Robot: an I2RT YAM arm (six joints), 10 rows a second.
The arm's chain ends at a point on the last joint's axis. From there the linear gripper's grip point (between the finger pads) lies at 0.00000 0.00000 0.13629 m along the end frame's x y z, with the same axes.
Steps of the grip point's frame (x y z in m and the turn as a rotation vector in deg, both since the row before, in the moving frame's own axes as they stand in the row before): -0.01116, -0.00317, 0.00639, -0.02, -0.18, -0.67; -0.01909, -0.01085, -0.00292, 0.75, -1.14, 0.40; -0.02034, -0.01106, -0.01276, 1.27, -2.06, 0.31; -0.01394, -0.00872, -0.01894, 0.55, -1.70, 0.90; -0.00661, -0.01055, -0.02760, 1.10, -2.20, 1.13; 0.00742, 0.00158, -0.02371, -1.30, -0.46, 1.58
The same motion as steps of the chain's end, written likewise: -0.01073, -0.00322, 0.00639, -0.02, -0.18, -0.67; -0.01638, -0.00906, -0.00288, 0.75, -1.14, 0.40; -0.01545, -0.00803, -0.01264, 1.27, -2.06, 0.31; -0.00991, -0.00738, -0.01887, 0.55, -1.70, 0.90; -0.00140, -0.00788, -0.02747, 1.10, -2.20, 1.13; 0.00856, -0.00150, -0.02367, -1.30, -0.46, 1.58
